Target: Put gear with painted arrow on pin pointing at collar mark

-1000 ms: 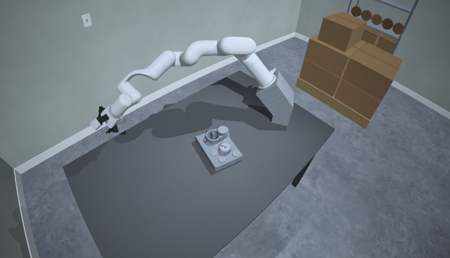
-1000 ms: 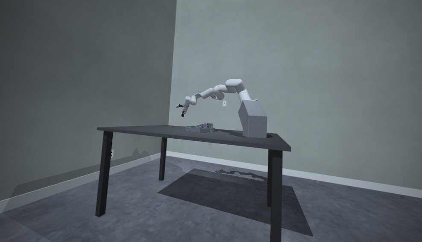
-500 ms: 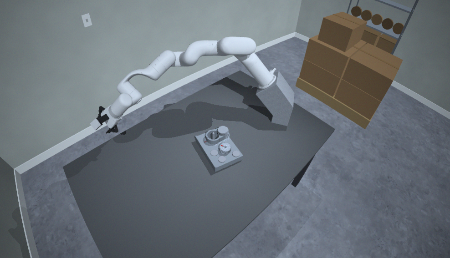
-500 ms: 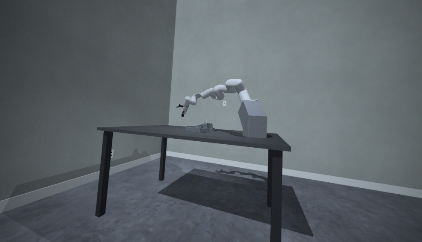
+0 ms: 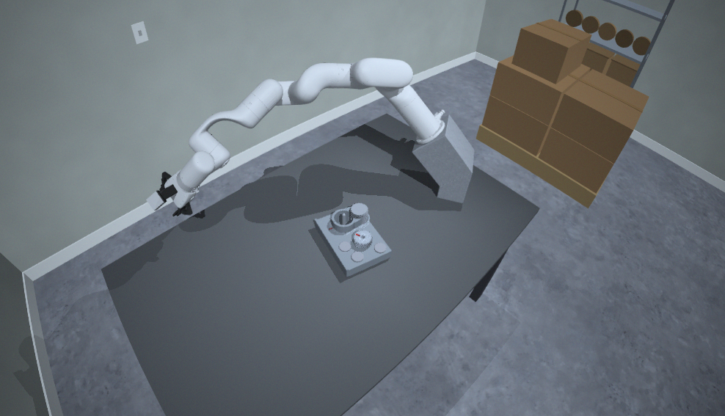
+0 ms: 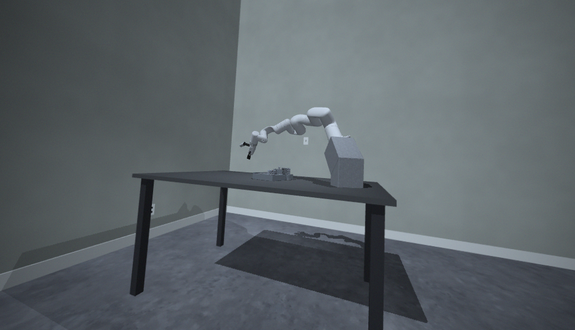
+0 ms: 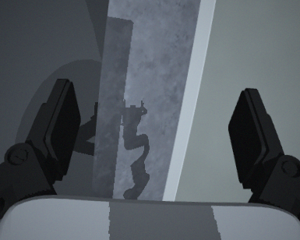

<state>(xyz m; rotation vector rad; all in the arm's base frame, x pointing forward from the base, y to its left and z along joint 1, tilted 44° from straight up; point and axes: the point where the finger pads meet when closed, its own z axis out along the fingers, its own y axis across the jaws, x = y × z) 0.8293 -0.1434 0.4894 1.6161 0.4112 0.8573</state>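
Right now the grey toothed gear is 460 mm behind my hand, 490 mm to the left of it and 120 mm below it.
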